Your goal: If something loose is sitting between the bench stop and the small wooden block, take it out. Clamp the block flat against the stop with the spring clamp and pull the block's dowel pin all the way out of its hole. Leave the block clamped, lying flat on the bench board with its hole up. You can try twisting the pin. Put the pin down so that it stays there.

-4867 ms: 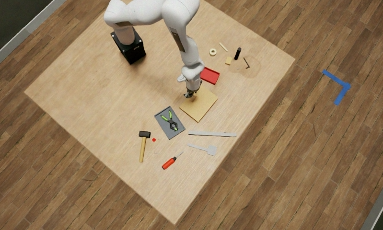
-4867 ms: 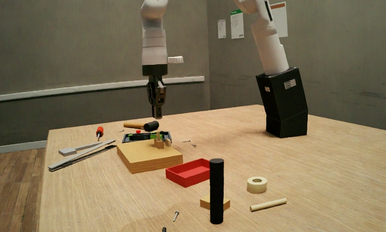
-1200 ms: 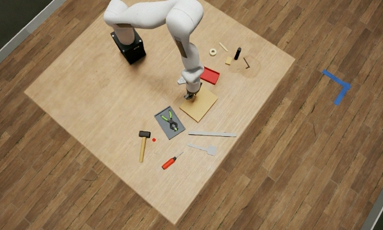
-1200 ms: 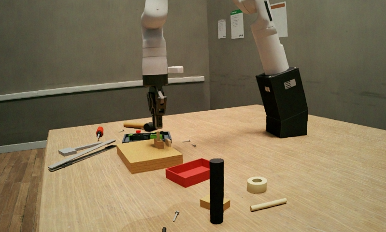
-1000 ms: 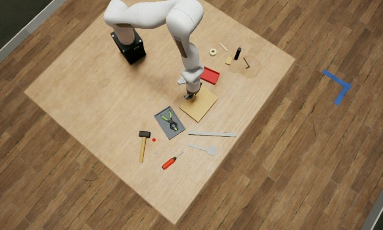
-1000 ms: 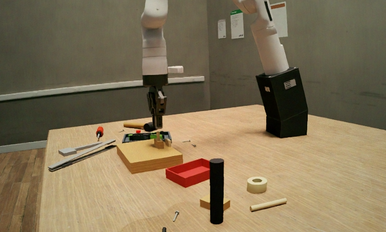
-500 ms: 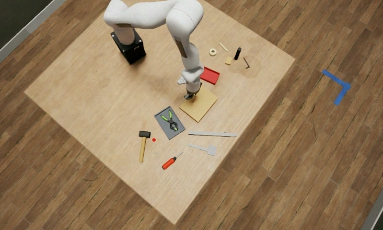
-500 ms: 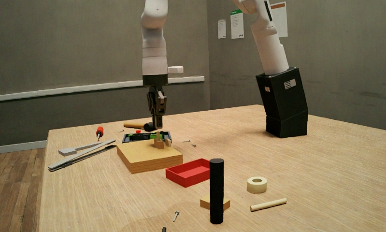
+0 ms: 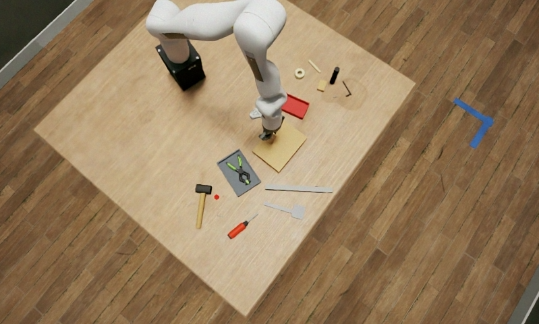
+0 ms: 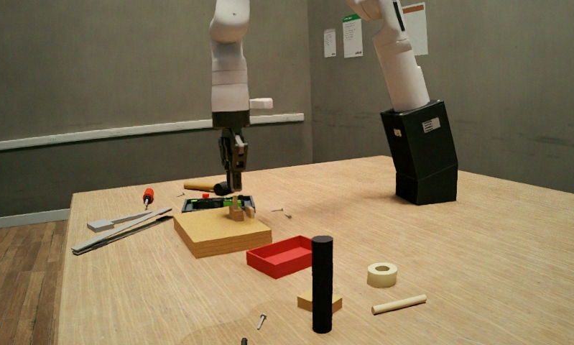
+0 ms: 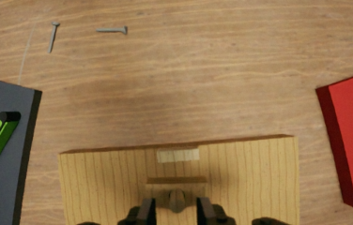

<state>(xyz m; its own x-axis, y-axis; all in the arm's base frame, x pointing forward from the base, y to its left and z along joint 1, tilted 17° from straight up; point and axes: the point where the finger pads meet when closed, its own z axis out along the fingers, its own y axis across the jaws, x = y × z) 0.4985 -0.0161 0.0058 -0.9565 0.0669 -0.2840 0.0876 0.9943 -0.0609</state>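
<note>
Now: hand 5 cm above the dowel pin. From my hand the other things lie so: wooden block: 7 cm below; tan bench board: 9 cm below, 4 cm ahead; red tray: 19 cm to the left, 10 cm below, 2 cm behind.
</note>
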